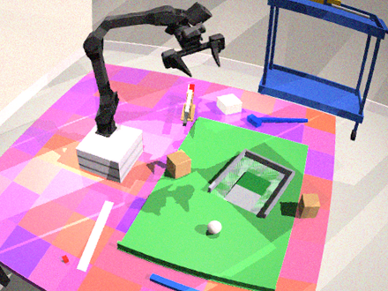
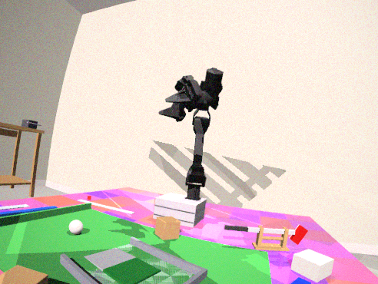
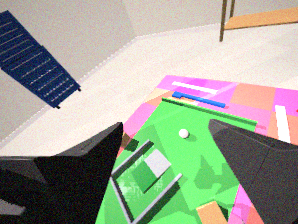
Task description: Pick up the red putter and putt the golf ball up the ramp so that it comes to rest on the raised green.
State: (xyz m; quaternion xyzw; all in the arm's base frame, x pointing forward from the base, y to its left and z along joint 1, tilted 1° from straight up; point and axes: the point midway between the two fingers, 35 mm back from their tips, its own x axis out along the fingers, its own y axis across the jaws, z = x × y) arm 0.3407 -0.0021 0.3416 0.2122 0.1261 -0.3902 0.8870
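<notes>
Right now the red putter is 370 mm below my gripper tip, 360 mm to the left of it and 180 mm behind it. Round my gripper tip: green mat 420 mm below, 120 mm ahead, 10 mm to the left; then white golf ball 400 mm below, 180 mm to the right, 120 mm ahead; then white cube 490 mm to the left, 400 mm below, 30 mm behind.
</notes>
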